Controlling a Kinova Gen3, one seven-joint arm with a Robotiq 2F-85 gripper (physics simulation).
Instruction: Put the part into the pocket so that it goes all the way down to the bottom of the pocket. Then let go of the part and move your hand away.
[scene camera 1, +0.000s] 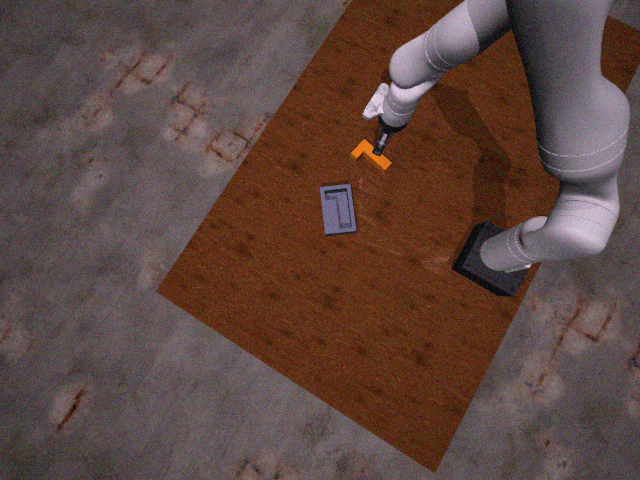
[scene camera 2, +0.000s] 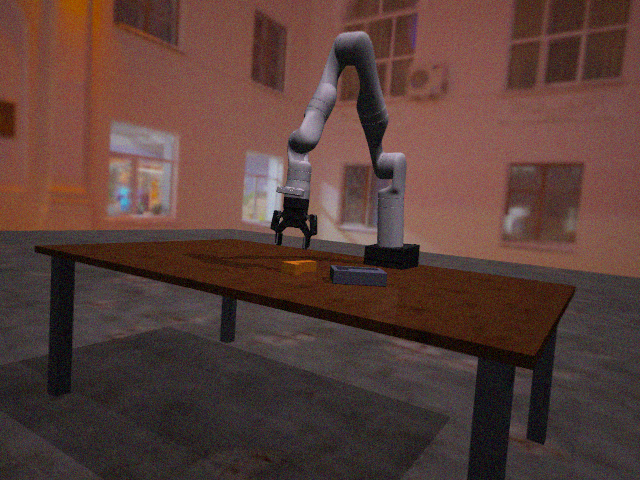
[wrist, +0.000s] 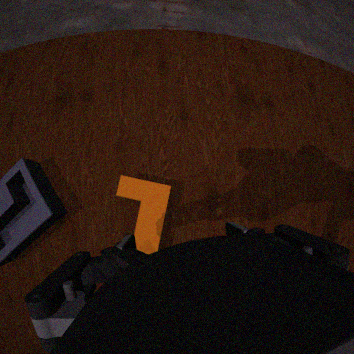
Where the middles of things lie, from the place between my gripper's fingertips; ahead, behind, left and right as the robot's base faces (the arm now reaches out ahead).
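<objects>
Orange L-shaped part (wrist: 153, 195): my gripper is 40 mm to the right of it and 50 mm above it.
</objects>
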